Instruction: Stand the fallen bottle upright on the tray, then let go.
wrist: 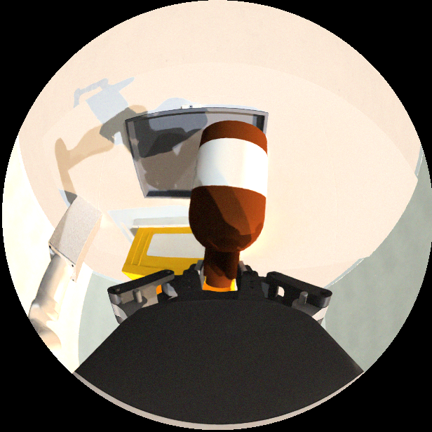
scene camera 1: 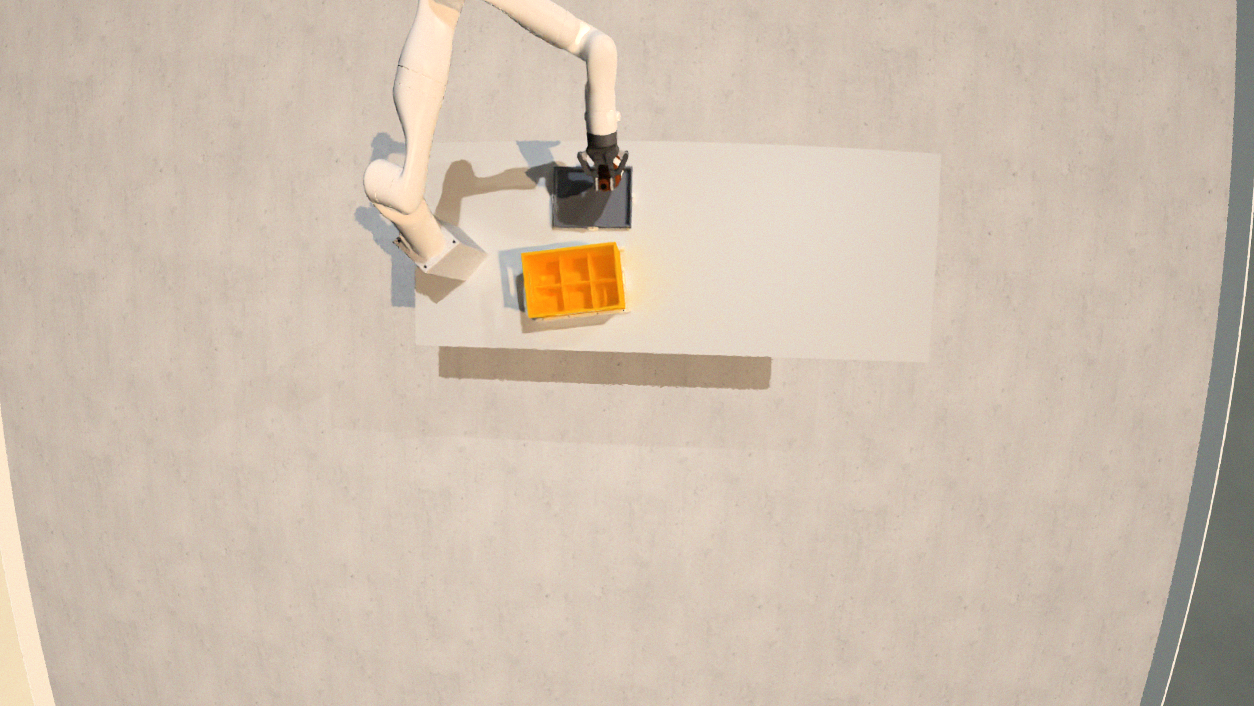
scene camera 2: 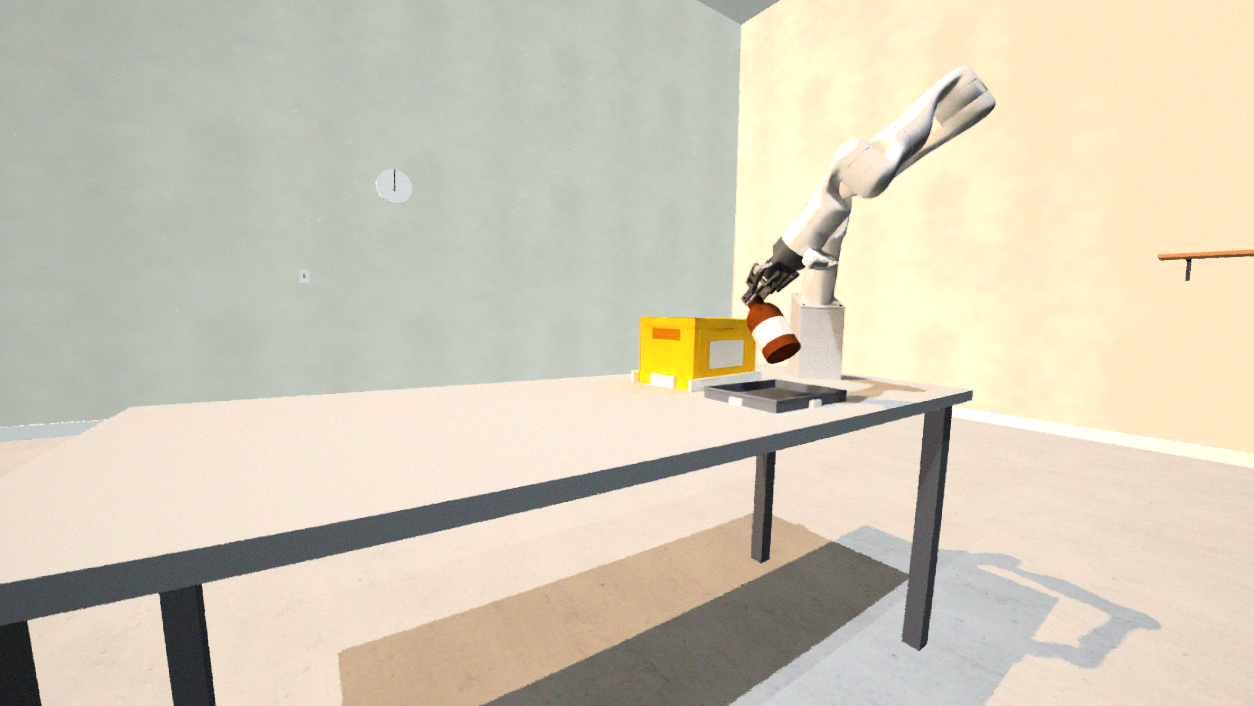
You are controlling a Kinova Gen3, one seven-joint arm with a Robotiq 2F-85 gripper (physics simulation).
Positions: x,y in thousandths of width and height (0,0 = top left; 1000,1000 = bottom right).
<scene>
my gripper: wrist 508,622; scene camera 1 482,268; scene camera 2 598,430
</scene>
